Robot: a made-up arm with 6 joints.
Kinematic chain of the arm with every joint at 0, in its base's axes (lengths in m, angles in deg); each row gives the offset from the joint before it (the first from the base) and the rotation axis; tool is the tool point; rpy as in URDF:
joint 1: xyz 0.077 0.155 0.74 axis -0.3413 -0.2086 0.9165
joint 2: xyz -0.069 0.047 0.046 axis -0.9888 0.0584 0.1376
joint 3: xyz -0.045 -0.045 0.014 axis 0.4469 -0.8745 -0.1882
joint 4: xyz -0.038 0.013 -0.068 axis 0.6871 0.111 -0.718
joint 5: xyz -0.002 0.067 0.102 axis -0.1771 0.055 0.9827
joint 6: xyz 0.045 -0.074 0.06 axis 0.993 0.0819 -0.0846
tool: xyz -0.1 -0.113 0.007 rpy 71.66 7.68 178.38
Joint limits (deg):
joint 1: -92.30..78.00
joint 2: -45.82..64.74
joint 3: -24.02..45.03
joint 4: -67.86..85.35
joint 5: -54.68..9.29
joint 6: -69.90..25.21
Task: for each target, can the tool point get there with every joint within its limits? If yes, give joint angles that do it. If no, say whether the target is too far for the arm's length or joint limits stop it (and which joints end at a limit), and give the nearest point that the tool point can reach.
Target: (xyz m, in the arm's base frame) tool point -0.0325 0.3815 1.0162
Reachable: yes | joints -75.17 54.50 23.69 -25.19 -48.64 -17.71
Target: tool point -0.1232 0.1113 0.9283
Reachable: yes | joints 3.79 -5.37 -9.60 -54.13 -13.90 7.06
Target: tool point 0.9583 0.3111 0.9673
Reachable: no: too far | nearest point 0.3139 0.2677 0.9363 | short by 0.647 m
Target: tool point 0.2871 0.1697 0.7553
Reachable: no: joint limits stop it (at a limit: joint 1, joint 2, joint 3, joint 4, joint 5) | nearest point 0.2575 0.2137 0.9128 | short by 0.166 m
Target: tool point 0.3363 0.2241 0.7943
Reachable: no: joint limits stop it (at a limit: joint 1, joint 2, joint 3, joint 4, joint 5) | nearest point 0.2858 0.2396 0.9159 | short by 0.133 m
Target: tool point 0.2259 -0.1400 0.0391
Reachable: no: too far | nearest point -0.0035 -0.1279 0.5633 | short by 0.572 m
